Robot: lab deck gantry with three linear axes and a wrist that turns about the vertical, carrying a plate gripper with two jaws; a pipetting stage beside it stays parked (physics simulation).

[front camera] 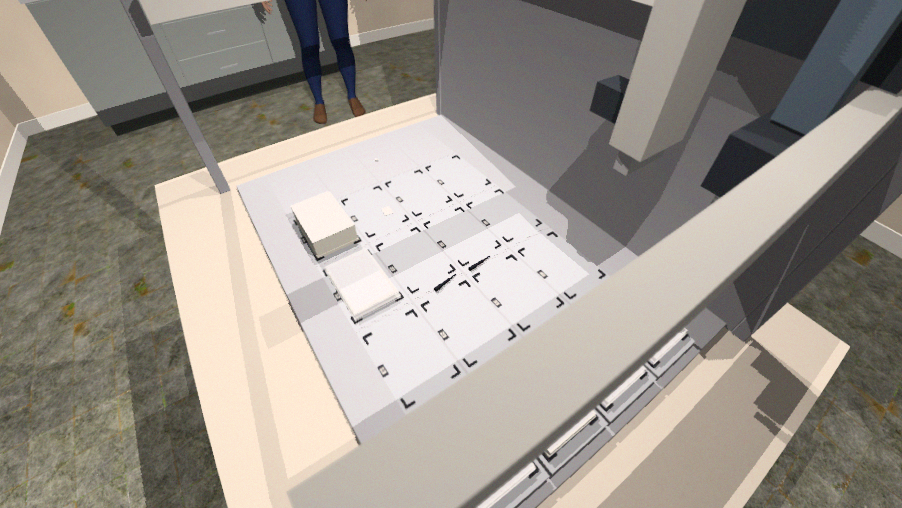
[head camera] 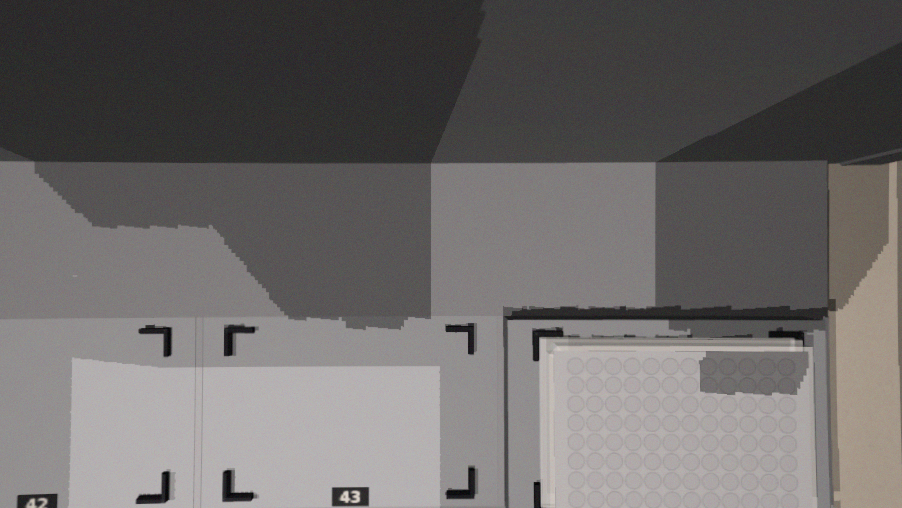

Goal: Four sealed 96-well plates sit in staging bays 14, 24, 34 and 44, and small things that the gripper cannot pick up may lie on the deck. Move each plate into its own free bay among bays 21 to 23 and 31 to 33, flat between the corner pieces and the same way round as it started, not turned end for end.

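Where they show: robot's base at its link origin: (front camera: 295,221).
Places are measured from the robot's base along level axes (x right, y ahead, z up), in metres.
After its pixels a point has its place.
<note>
In the front view, sealed plates show as pale strips in the staging row behind the front beam: bay 14 (front camera: 508,485) {x -0.044, y 0.615, z 0.029 m}, bay 24 (front camera: 571,435) {x -0.145, y 0.618, z 0.028 m}, bay 34 (front camera: 624,388) {x -0.249, y 0.618, z 0.028 m} and bay 44 (front camera: 669,347) {x -0.357, y 0.618, z 0.027 m}. The beam hides much of them. In the head view, the plate in bay 44 (head camera: 681,435) {x -0.363, y 0.556, z 0.029 m} lies right of bay 43, with its round wells showing; its lower part is cut off. Bays 21 to 23 and 31 to 33 hold no plate. The gripper jaws do not show in either view, so their opening cannot be seen.
A tall white box (front camera: 325,224) {x -0.039, y 0.094, z 0.042 m} stands in bay 11. A low white labware piece (front camera: 362,290) {x -0.035, y 0.252, z 0.014 m} lies in bay 12. A small cream square (front camera: 387,210) {x -0.172, y 0.082, z 0.001 m} lies in bay 21. Dark streaks (front camera: 445,282) {x -0.163, y 0.311, z 0.004 m} show near the middle bays. A pale column (front camera: 675,82) {x -0.335, y 0.474, z 0.371 m} hangs near the back wall.
</note>
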